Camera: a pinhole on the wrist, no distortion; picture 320 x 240 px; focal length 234.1 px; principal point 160.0 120.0 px. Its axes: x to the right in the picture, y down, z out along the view. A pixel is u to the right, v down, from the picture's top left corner.
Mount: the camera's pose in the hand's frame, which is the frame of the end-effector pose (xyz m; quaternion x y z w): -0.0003 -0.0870 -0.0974 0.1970 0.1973 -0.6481 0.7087
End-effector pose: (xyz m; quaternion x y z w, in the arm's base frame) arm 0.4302 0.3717 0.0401 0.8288 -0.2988 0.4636 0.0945
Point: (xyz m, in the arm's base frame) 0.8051 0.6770 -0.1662
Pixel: 208.5 37.6
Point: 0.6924 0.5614 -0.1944
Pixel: 140.6 11.4
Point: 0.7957 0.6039 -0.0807
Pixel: 199.8 83.3
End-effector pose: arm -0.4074 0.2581 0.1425 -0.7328 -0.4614 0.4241 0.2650
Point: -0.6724 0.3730 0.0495
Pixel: 26.0 185.1
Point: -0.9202 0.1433 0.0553
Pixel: 18.2 42.0
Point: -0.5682 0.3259 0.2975
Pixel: 190.2 75.9
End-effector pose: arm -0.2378 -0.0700 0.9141 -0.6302 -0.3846 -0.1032 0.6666
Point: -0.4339 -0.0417 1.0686
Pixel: 183.2 87.8
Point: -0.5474 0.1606 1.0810
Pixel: 127.2 104.6
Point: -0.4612 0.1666 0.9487
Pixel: 35.8 92.7
